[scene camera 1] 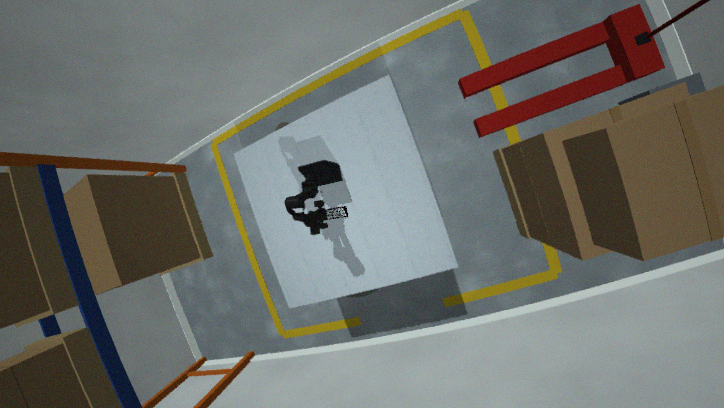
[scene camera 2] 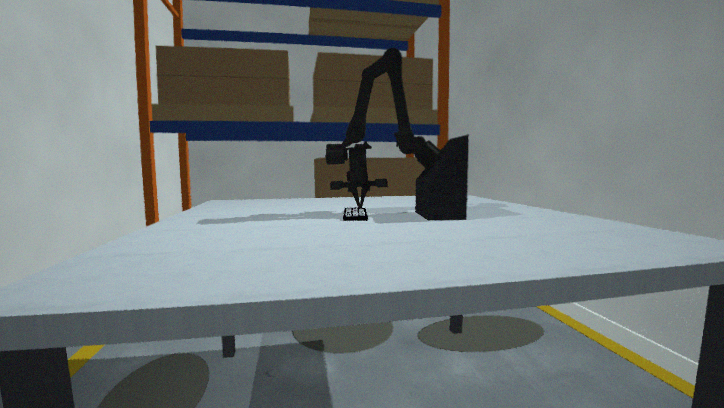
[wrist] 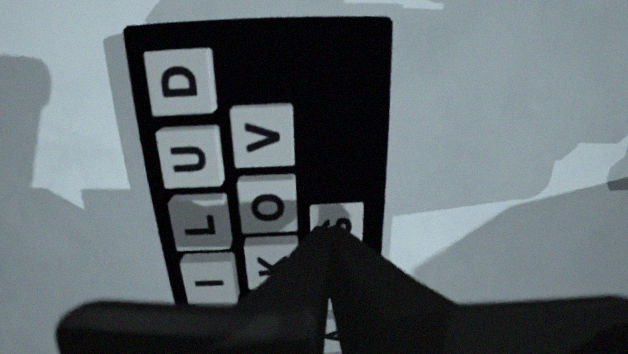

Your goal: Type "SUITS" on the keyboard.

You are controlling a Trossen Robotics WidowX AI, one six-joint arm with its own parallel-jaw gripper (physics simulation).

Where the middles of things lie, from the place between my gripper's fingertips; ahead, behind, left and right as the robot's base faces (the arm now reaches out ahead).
Scene:
The black keyboard (wrist: 335,70) lies 40 mm to the left of my hand and 20 mm ahead of it.

